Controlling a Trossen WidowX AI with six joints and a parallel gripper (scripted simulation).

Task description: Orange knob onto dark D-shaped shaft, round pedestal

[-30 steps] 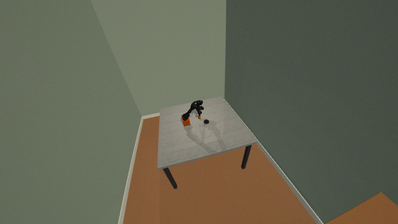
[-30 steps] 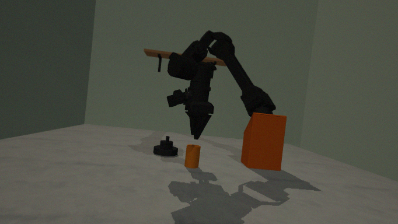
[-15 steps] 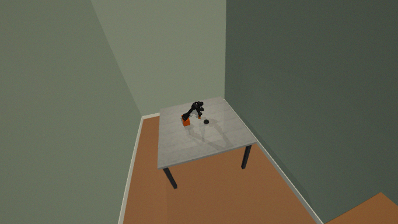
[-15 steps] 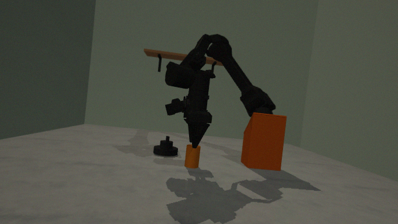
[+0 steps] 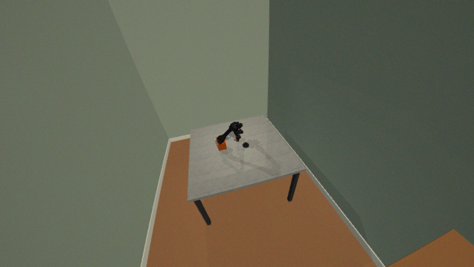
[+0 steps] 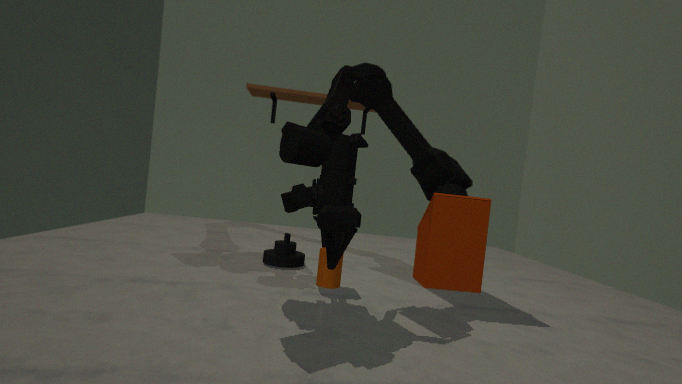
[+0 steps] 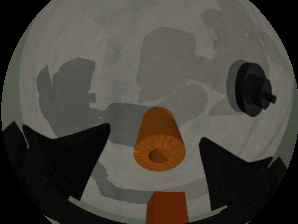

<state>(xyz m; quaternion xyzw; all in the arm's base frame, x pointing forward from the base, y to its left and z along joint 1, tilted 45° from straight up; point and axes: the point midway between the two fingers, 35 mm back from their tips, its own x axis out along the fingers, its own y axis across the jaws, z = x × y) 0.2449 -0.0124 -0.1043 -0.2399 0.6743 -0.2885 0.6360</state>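
My gripper tip is now 1 cm above the orange knob. The rest, counted from my gripper tip: pedestal 7 cm ahead, 15 cm to the right, 1 cm below.
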